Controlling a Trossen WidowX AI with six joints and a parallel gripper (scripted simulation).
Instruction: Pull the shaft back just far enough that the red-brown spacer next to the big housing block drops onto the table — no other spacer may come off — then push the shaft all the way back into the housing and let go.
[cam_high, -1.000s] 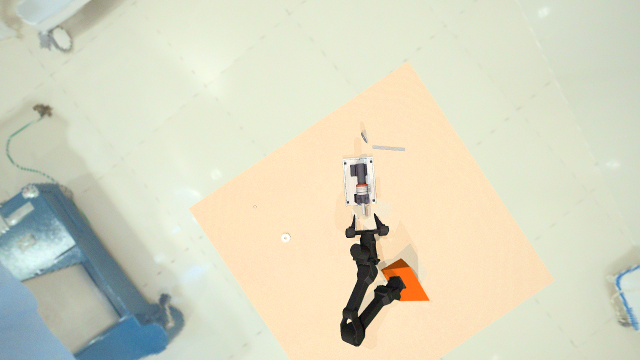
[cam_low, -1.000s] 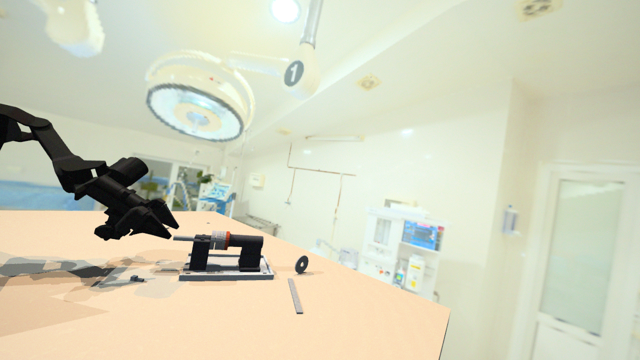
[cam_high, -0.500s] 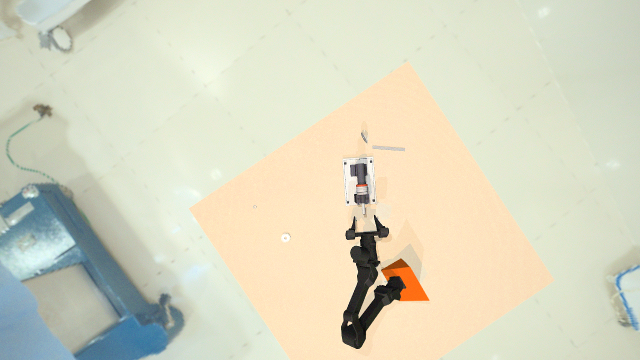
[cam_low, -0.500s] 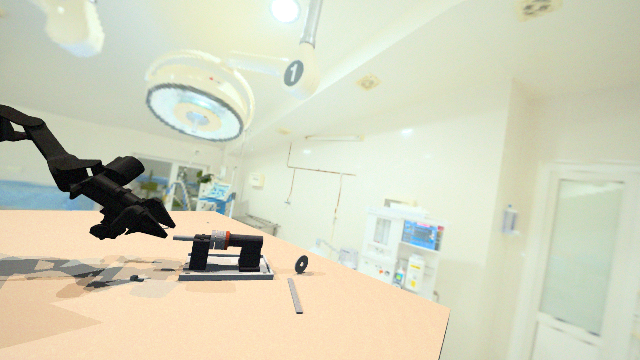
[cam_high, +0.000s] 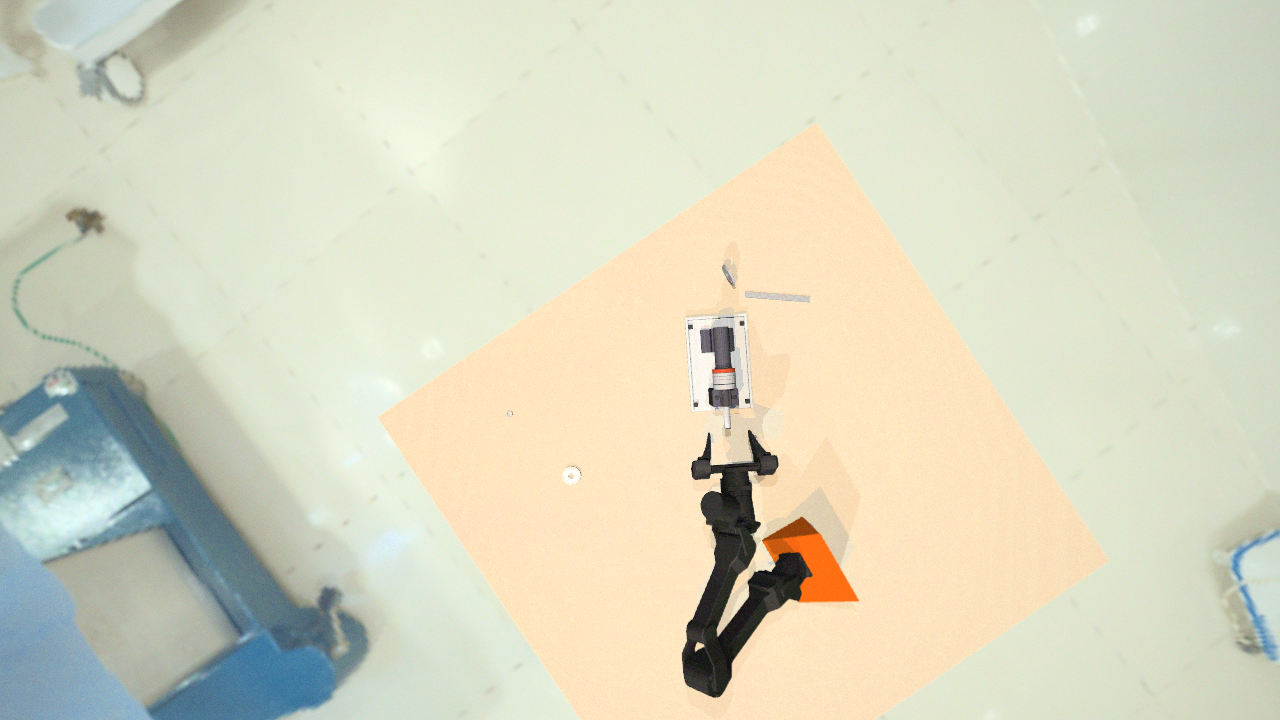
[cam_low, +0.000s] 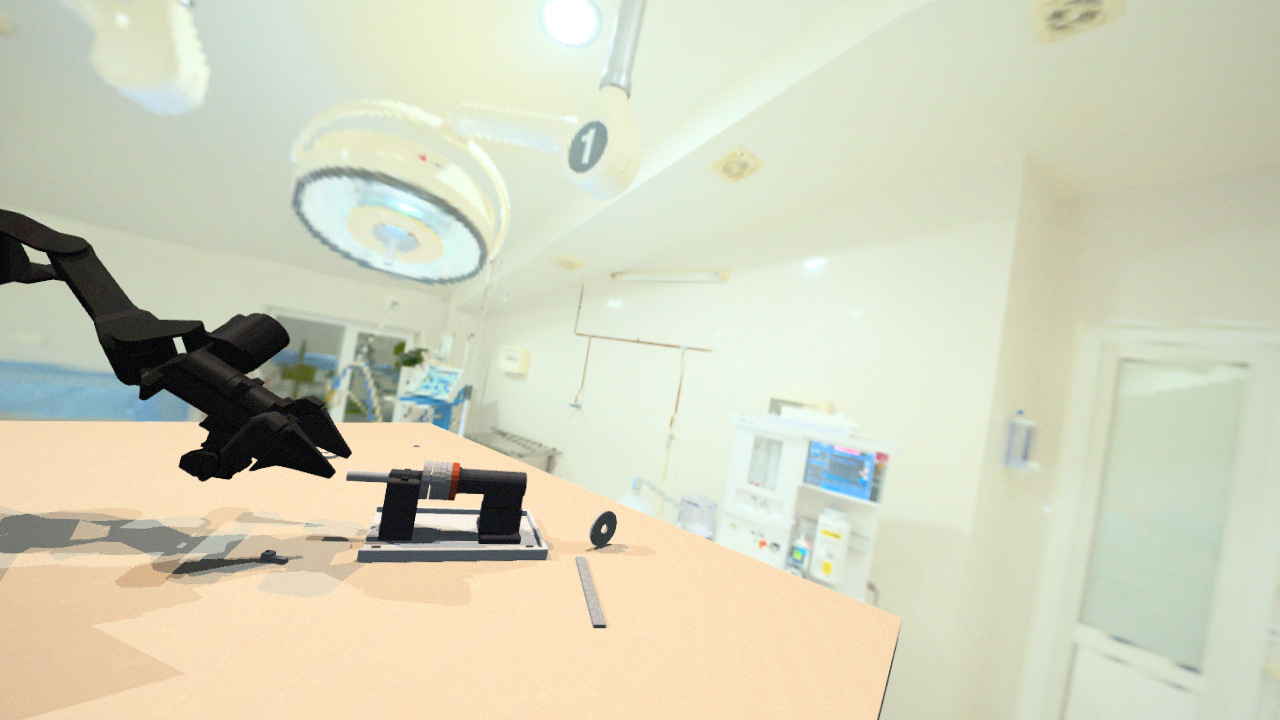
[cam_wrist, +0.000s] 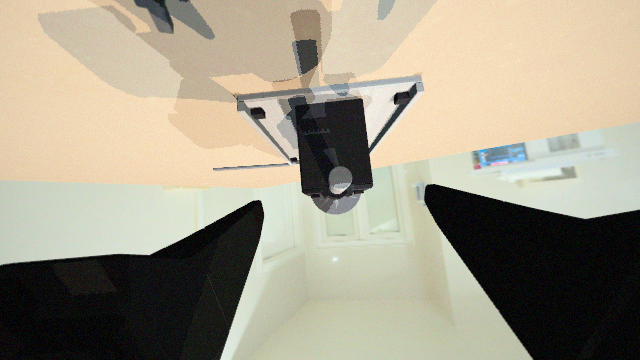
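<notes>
My gripper tip is 80 mm short of the grey shaft, 40 mm to the left of it and 10 mm above it. From my gripper tip the other things lie so: red-brown spacer (130 mm ahead, 60 mm to the right, 10 mm below); then small dark piece (70 mm behind, 50 mm to the right, 90 mm below); then grey flat bar (210 mm ahead, 280 mm to the right, 90 mm below).
</notes>
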